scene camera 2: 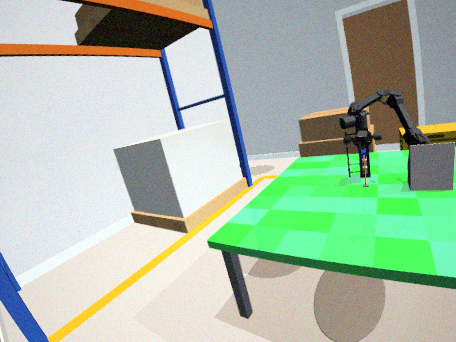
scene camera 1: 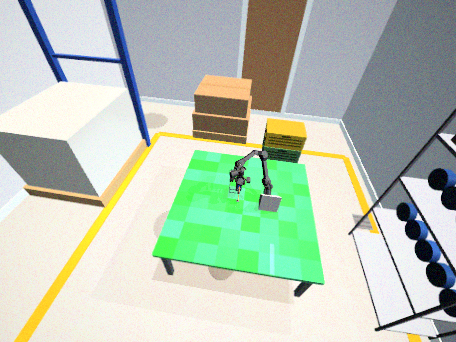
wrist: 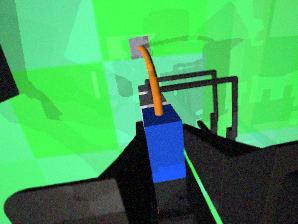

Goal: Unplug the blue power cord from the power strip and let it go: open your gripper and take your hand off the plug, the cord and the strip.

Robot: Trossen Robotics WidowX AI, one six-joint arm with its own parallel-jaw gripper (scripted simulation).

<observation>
I see my gripper (wrist: 162, 133) and a blue plug (wrist: 164, 134).
</observation>
